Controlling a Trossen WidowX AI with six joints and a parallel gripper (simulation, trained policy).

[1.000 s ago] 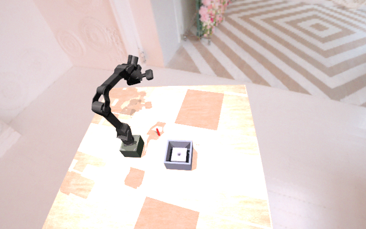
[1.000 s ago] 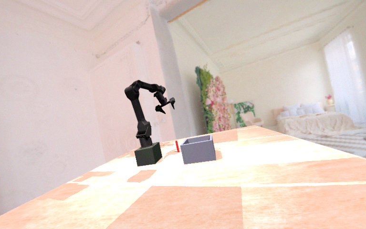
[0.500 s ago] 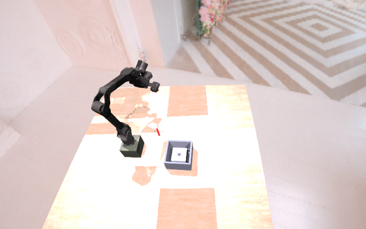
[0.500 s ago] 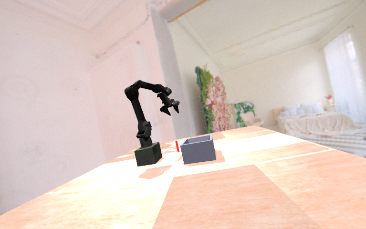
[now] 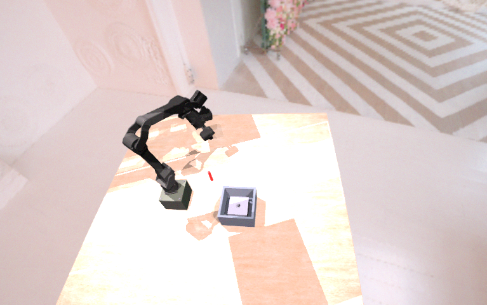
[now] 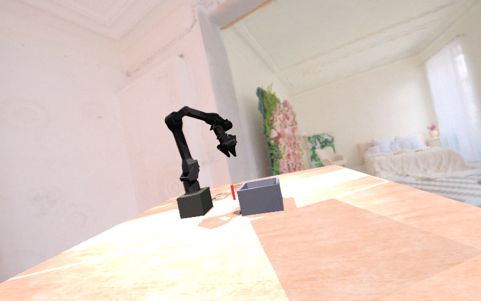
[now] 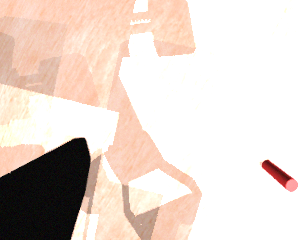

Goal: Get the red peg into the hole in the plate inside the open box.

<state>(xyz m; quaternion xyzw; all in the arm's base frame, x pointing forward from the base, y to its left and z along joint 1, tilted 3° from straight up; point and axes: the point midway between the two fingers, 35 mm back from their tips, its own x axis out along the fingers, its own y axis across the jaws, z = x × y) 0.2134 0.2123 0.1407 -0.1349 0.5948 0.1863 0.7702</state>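
Now: the red peg 30 mm behind my gripper tip, 130 mm to the right of it and 190 mm below it. The rest, counted from my gripper tip: grey box: 100 mm ahead, 340 mm to the right, 200 mm below.
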